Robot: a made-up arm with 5 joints. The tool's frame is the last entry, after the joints.
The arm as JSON. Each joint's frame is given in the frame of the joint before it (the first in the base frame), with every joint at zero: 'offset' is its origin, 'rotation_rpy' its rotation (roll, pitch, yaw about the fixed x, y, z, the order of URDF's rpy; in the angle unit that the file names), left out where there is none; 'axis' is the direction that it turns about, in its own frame. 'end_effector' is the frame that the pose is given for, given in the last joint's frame.
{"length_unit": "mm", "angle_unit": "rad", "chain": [
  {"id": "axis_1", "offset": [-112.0, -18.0, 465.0], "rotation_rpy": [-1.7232, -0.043, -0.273], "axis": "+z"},
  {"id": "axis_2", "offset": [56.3, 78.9, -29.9], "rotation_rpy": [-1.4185, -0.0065, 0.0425], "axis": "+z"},
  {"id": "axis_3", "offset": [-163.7, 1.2, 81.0], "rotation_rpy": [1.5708, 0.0, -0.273], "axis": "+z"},
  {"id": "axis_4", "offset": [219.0, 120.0, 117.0], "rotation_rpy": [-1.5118, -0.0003, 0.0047], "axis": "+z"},
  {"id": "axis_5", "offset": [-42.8, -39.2, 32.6], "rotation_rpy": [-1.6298, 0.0, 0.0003], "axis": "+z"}
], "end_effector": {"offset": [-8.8, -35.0, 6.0], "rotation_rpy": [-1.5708, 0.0, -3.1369]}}
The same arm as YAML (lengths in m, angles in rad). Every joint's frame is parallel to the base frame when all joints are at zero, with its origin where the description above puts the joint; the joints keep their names.
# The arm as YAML. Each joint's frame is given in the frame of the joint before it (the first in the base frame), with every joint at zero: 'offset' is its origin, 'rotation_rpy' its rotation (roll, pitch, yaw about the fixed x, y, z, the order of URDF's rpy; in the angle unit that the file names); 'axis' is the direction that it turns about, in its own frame. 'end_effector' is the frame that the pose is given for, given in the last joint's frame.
length_unit: m
angle_unit: rad
chain:
  - id: axis_1
    offset: [-0.112, -0.018, 0.465]
    rotation_rpy: [0.0, 0.0, 0.0]
    axis: [0.272809, 0.950032, -0.151705]
  - id: axis_2
    offset: [0.046, -0.056, -0.071]
    rotation_rpy: [0.0, 0.0, 0.0]
    axis: "-z"
  - id: axis_3
    offset: [-0.158, 0.043, -0.081]
    rotation_rpy: [0.0, 0.0, 0.0]
    axis: "+y"
  - id: axis_4
    offset: [0.219, 0.117, -0.12]
    rotation_rpy: [0.0, 0.0, 0.0]
    axis: [-0.0047, 0.059003, -0.998247]
  - id: axis_5
    offset: [-0.043, 0.041, -0.03]
    rotation_rpy: [0.0, 0.0, 0.0]
    axis: "-y"
end_effector:
  offset: [-0.009, -0.006, -0.035]
  rotation_rpy: [3.1416, 0.0, 3.1416]

